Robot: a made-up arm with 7 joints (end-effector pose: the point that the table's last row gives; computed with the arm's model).
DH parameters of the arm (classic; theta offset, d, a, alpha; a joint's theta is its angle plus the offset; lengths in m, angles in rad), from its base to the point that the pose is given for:
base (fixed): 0 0 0 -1.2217
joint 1: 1.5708 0 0 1.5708
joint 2: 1.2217 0 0 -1.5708
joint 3: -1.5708 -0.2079 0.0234 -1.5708
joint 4: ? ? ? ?
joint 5: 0 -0.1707 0 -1.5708
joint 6: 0 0 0 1.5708
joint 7: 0 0 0 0
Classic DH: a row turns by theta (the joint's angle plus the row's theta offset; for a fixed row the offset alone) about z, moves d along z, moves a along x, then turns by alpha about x.
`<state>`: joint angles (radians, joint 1 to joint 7).
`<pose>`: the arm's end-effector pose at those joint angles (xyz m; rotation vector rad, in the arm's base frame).
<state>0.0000 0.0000 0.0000 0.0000 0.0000 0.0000 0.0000</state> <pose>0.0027 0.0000 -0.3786 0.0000 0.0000 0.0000</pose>
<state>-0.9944 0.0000 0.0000 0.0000 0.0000 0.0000 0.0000</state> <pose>0.2998 -0.0561 -0.2244 0.0000 -0.9344 -0.3401</pose>
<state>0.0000 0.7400 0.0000 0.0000 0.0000 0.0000 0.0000</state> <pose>0.0027 0.2553 -0.2796 0.7400 0.0000 0.0000</pose>
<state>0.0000 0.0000 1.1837 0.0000 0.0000 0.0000 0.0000</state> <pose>0.0010 0.0025 -0.3786 0.0000 0.0000 1.1837</pose>
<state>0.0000 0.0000 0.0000 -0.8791 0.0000 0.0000 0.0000</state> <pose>0.1417 0.0000 -0.3327 0.0000 -0.8791 0.0000</pose>
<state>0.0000 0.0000 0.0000 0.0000 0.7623 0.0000 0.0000</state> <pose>0.0027 0.0000 -0.3786 0.0000 0.0000 0.7623</pose>
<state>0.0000 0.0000 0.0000 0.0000 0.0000 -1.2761 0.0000</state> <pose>0.0027 0.0000 -0.3786 0.0000 -1.2761 0.0000</pose>
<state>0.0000 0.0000 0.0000 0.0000 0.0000 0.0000 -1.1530</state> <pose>0.0027 0.0000 -0.3786 0.0000 0.0000 -1.1530</pose>
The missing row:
joint 4: 0 0 -0.0207 1.5708
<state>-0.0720 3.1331 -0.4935 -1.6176 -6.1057 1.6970 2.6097</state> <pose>0.1586 0.0901 0.2310 -1.4526 2.6200 -0.3317</pose>
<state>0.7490 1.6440 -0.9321 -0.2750 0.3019 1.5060 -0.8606</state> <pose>-0.0745 0.3737 0.0043 0.6971 2.7526 -0.1011</pose>
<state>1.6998 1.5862 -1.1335 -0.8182 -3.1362 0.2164 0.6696</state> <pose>-0.2312 0.2736 0.0707 1.7757 0.0393 1.9618</pose>
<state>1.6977 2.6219 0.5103 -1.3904 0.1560 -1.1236 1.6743</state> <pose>0.2145 0.1960 -0.1334 -0.8234 0.0561 -0.5575</pose>
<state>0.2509 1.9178 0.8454 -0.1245 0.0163 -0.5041 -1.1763</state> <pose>0.0197 0.3526 0.1419 2.3187 0.2761 -0.8150</pose>
